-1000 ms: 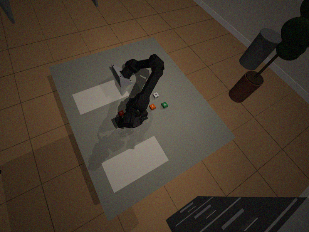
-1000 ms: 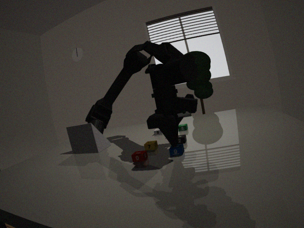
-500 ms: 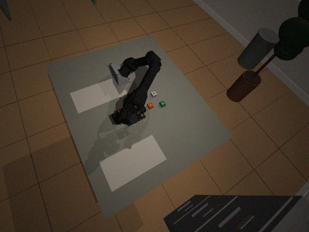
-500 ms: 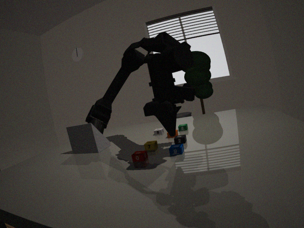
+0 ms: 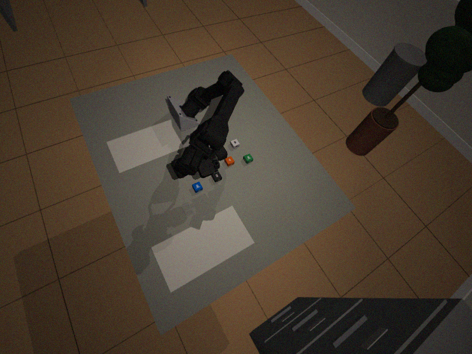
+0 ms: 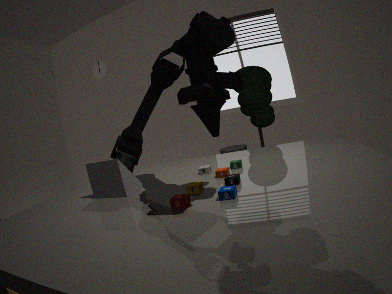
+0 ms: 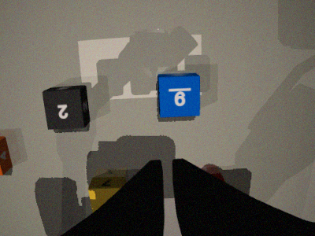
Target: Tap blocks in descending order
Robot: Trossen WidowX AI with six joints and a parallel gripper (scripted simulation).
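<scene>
The white block lies 8 cm behind my gripper tip, 25 cm to the left of it and 11 cm below it. The rest, counted from my gripper tip: blue block (2 cm to the right, 11 cm below); then black block (1 cm ahead, 8 cm to the left, 11 cm below); then red block (9 cm behind, 3 cm to the right, 11 cm below).
</scene>
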